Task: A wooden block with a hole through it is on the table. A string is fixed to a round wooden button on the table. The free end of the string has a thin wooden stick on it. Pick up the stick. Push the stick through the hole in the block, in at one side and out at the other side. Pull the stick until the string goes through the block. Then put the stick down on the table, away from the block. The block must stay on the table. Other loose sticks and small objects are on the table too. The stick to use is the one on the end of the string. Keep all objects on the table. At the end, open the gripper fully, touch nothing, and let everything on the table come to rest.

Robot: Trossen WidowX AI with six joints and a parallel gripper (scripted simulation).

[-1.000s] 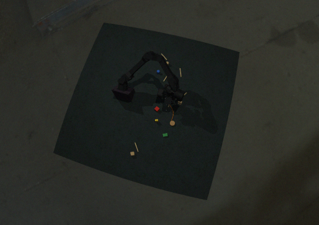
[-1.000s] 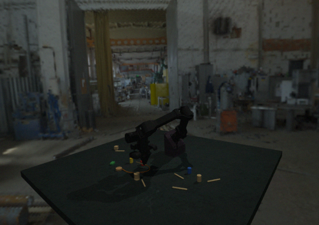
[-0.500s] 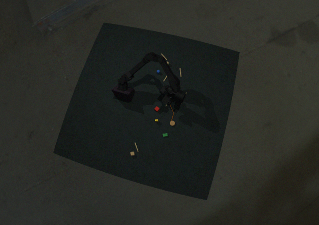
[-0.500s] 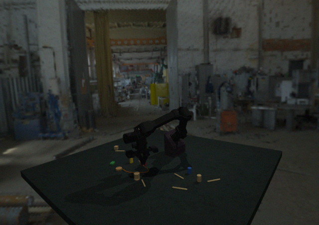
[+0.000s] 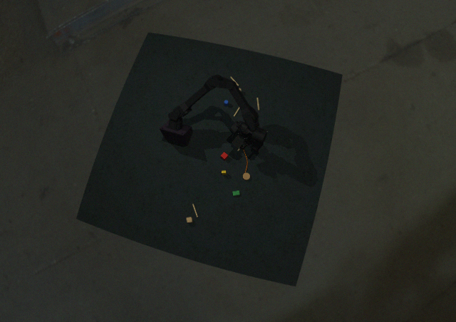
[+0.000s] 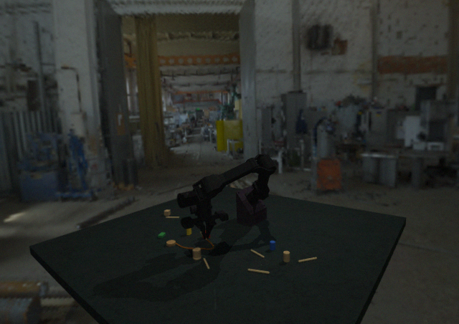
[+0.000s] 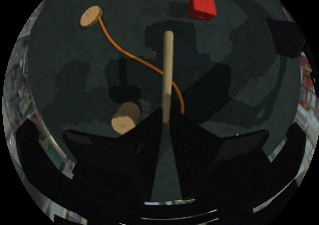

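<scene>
Right now the red block is 8 cm behind my gripper tip, 11 cm to the right of it and 4 cm below it. The rest, counted from my gripper tip: round wooden button 7 cm ahead, 17 cm to the right, 5 cm below; wooden cylinder 6 cm ahead, 1 cm to the left, 4 cm below; thin stick 1 cm to the right.
</scene>
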